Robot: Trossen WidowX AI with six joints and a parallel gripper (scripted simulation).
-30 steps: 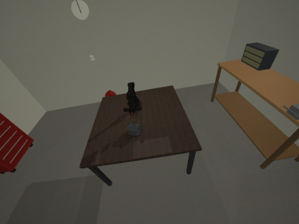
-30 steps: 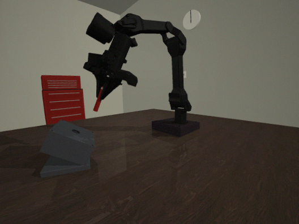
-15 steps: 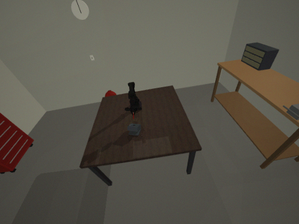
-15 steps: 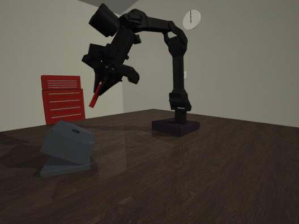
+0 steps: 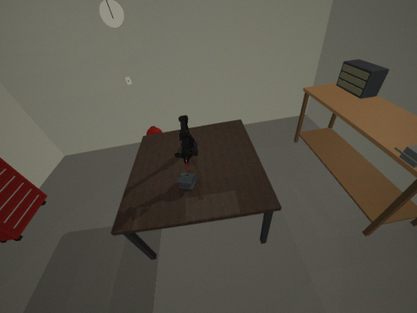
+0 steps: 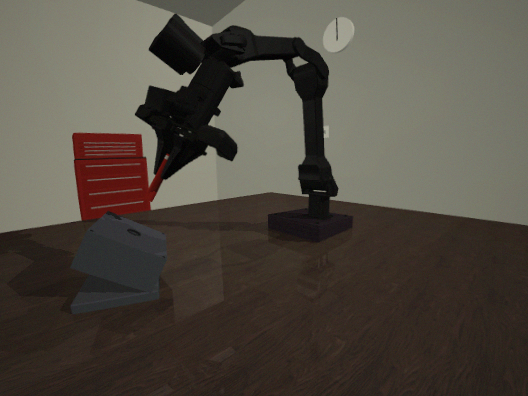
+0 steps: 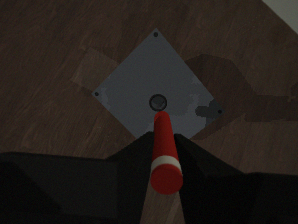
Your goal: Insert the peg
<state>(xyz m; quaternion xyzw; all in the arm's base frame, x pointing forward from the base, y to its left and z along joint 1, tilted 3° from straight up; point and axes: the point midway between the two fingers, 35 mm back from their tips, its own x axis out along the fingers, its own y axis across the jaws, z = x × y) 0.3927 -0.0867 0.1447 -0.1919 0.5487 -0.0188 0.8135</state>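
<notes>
Right now my gripper tip is 5 cm short of the grey sloped panel block, 3 cm to the left of it and 11 cm above it. Round my gripper tip: red peg (1 cm behind, 1 cm above).
</notes>
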